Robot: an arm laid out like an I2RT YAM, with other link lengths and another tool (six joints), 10 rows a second.
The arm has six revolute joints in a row. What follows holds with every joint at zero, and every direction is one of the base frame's.
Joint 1 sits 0.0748 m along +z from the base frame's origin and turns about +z.
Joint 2 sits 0.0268 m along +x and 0.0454 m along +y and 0.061 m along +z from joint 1 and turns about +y.
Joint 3 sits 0.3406 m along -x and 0.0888 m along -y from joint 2 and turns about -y.
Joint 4 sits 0.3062 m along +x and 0.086 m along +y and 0.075 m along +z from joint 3 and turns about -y.
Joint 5 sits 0.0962 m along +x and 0.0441 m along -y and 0.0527 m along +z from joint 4 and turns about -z.
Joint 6 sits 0.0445 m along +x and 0.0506 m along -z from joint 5 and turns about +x.
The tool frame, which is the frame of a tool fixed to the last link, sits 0.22 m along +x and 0.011 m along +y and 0.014 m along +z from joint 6; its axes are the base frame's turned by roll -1.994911, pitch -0.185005 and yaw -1.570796 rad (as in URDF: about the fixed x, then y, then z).
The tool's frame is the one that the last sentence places.
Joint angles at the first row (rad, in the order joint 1, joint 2, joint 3, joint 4, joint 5, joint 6):
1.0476 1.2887 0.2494 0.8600 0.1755 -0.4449
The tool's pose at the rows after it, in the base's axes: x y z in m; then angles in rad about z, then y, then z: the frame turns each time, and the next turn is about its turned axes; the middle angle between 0 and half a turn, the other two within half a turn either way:
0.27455 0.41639 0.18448 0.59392 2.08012 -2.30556
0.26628 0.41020 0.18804 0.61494 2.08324 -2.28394
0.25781 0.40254 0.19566 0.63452 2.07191 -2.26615
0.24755 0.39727 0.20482 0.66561 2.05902 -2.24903
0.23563 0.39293 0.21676 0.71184 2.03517 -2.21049
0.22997 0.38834 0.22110 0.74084 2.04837 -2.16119
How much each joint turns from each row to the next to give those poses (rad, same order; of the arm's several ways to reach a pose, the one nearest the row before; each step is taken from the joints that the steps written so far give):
0.0004 -0.0528 -0.0188 -0.0360 -0.0083 0.0234
0.0028 -0.0594 -0.0179 -0.0390 -0.0108 0.0169
0.0015 -0.0716 -0.0212 -0.0348 -0.0109 0.0078
0.0000 -0.0752 -0.0142 -0.0439 -0.0241 0.0052
0.0004 -0.0696 -0.0202 -0.0171 -0.0309 0.0198
-0.0004 -0.0620 0.0010 -0.0651 -0.0122 0.0449

